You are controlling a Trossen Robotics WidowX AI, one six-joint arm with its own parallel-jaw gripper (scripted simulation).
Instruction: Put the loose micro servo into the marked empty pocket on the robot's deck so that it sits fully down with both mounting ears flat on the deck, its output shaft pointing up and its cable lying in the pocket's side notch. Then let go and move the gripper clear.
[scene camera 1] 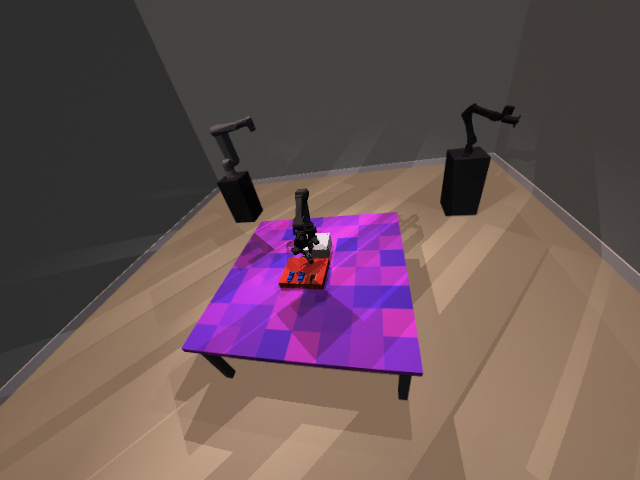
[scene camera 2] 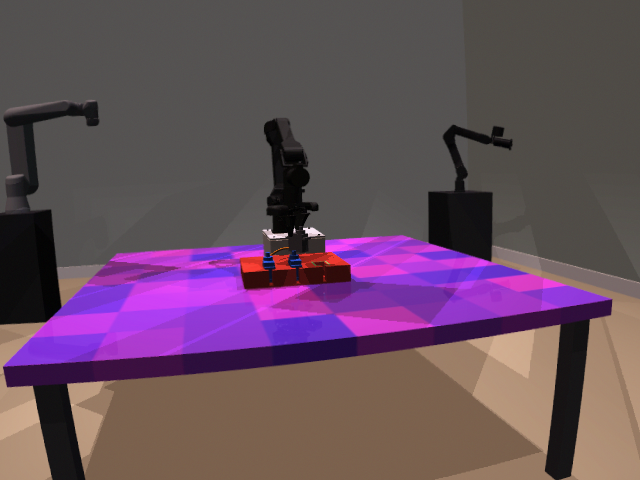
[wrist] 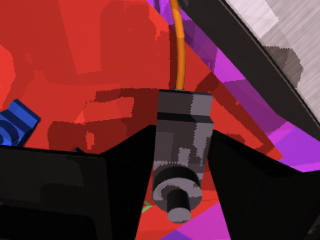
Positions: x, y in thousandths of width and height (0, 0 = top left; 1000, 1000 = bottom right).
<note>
In view: my gripper (scene camera 2: 460, 493) and a red deck (wrist: 295, 335).
My gripper is seen too in the wrist view (wrist: 567, 560).
</note>
